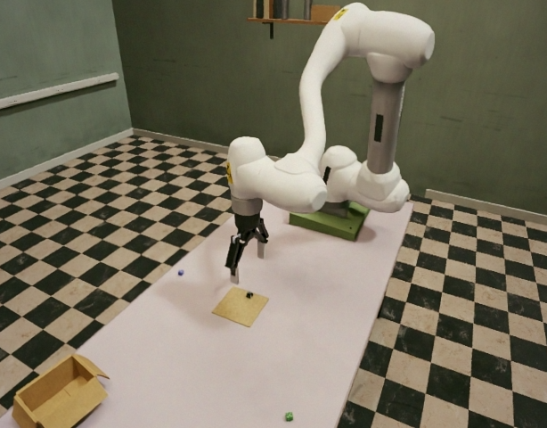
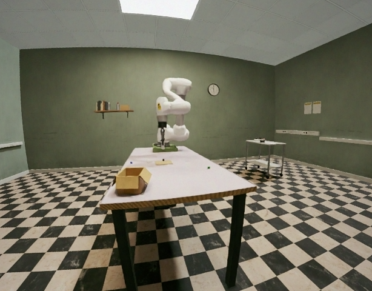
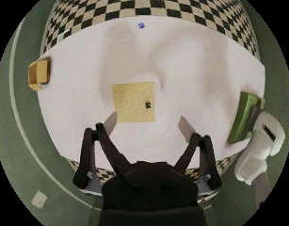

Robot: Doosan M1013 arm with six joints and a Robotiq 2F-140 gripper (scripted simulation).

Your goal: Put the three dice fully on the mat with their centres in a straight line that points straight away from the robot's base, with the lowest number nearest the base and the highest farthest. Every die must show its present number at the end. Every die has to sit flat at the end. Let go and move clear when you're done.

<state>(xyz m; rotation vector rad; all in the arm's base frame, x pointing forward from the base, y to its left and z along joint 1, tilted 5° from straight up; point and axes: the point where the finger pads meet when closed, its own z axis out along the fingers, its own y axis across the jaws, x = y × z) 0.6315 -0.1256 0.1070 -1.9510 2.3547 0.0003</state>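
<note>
The green die is 350 mm ahead of my hand, 260 mm to the left of it and 120 mm below it. The rest, counted from my hand: black die (120 mm below); blue die (280 mm to the right, 120 mm below, 10 mm behind); yellow mat (130 mm below, 50 mm ahead, 10 mm to the right).
</note>
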